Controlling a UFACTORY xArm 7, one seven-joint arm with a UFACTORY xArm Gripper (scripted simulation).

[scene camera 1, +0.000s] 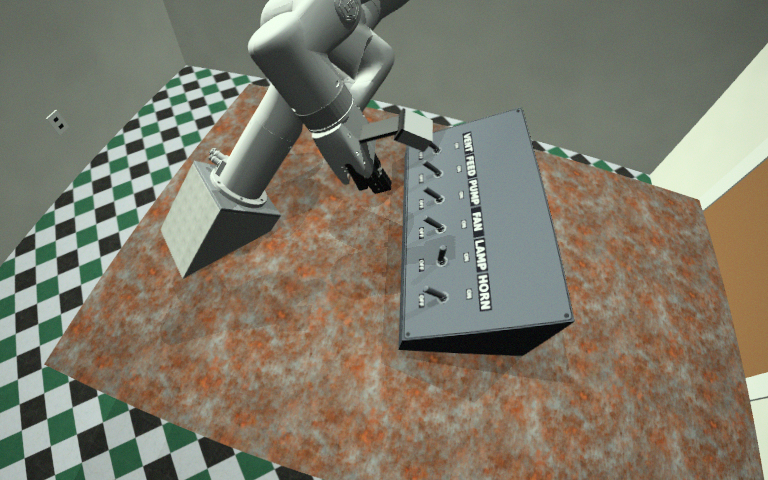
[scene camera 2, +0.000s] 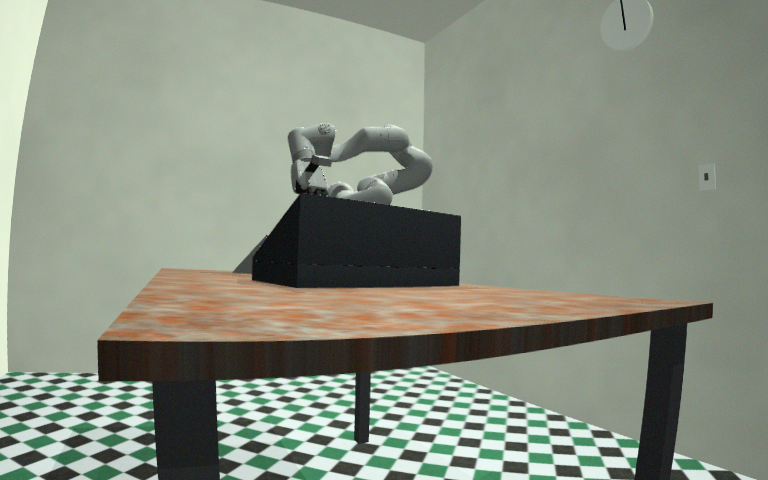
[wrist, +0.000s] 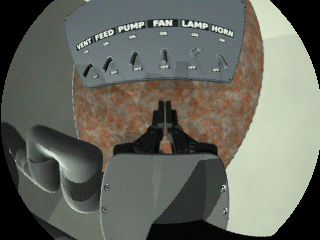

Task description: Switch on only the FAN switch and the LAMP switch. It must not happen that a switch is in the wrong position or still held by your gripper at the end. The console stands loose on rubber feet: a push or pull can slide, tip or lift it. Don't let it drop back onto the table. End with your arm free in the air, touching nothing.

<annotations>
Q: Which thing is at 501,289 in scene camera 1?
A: A grey console.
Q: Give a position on a grey console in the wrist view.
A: At 150,40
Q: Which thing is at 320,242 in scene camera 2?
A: A grey console.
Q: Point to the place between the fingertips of the gripper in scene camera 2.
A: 316,210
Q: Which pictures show the gripper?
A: Scene camera 1, scene camera 2 and the wrist view: all of them.
</annotations>
